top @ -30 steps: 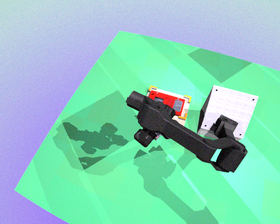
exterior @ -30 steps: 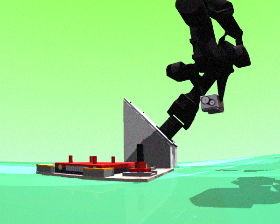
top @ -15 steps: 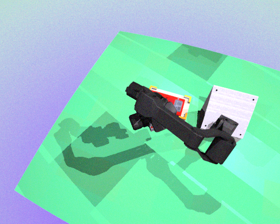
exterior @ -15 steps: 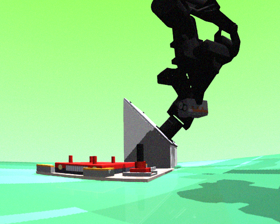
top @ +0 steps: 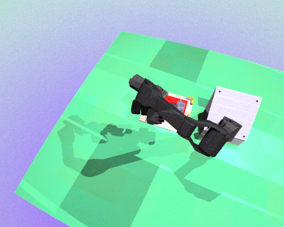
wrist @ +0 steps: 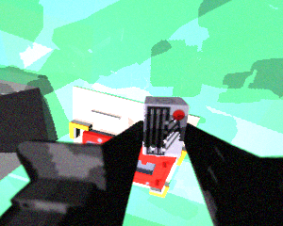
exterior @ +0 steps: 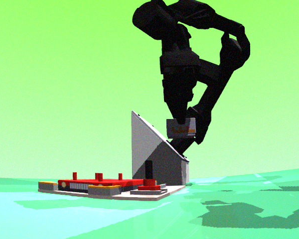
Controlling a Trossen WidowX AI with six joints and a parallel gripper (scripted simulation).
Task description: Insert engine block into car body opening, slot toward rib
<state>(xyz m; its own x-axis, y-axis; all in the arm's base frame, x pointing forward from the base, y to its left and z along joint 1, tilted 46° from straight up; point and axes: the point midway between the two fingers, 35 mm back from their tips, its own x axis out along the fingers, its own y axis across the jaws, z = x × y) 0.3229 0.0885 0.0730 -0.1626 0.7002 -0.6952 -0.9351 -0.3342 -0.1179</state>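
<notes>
The pale base plate is 150 mm to the right of my gripper tip, 110 mm below it and 10 mm behind it. Round my gripper tip: grey engine block 10 mm below.
</notes>
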